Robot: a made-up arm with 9 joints. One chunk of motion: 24 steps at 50 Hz.
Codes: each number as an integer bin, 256 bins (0 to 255) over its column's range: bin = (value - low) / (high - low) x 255, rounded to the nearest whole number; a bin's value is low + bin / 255 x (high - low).
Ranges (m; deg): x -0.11..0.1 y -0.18..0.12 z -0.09..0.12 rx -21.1..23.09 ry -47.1..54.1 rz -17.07..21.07
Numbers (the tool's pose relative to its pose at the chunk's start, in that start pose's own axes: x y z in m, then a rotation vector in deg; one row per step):
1: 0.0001 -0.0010 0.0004 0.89 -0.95 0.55
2: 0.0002 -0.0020 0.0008 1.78 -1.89 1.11
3: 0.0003 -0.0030 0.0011 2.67 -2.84 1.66
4: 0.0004 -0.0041 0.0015 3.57 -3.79 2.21
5: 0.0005 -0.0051 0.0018 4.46 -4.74 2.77
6: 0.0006 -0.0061 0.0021 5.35 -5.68 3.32
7: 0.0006 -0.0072 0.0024 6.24 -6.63 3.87
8: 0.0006 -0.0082 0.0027 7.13 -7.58 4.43
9: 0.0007 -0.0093 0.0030 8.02 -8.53 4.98
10: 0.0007 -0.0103 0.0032 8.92 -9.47 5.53
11: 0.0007 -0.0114 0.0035 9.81 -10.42 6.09
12: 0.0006 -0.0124 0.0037 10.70 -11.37 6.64
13: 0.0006 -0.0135 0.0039 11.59 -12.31 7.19
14: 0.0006 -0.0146 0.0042 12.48 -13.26 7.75
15: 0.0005 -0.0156 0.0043 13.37 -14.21 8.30
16: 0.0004 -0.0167 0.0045 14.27 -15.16 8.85
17: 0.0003 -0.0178 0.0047 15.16 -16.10 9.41
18: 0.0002 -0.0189 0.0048 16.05 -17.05 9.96
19: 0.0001 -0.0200 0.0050 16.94 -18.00 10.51
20: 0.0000 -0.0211 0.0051 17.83 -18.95 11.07
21: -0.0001 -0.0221 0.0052 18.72 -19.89 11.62
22: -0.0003 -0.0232 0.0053 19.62 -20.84 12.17
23: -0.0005 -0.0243 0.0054 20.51 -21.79 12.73
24: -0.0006 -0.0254 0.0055 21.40 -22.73 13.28
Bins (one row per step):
1: 134 152 110 127 116 118
2: 134 151 110 132 114 122
3: 134 150 111 137 112 125
4: 134 150 111 142 109 129
5: 134 149 111 147 107 133
6: 134 148 112 153 104 136
7: 134 147 112 158 102 140
8: 134 146 113 163 100 144
9: 134 145 113 168 97 147
10: 134 144 113 173 95 151
11: 134 143 114 178 92 155
12: 134 142 114 184 90 159
13: 134 142 114 189 88 162
14: 134 141 114 194 85 166
15: 134 140 115 199 83 170
16: 134 139 115 204 80 173
17: 134 138 115 209 78 177
18: 134 137 115 214 76 181
19: 134 136 115 220 73 184
20: 134 135 115 225 71 188
21: 133 134 116 230 69 192
22: 133 133 116 235 66 195
23: 133 132 116 240 64 199
24: 133 131 116 245 61 203

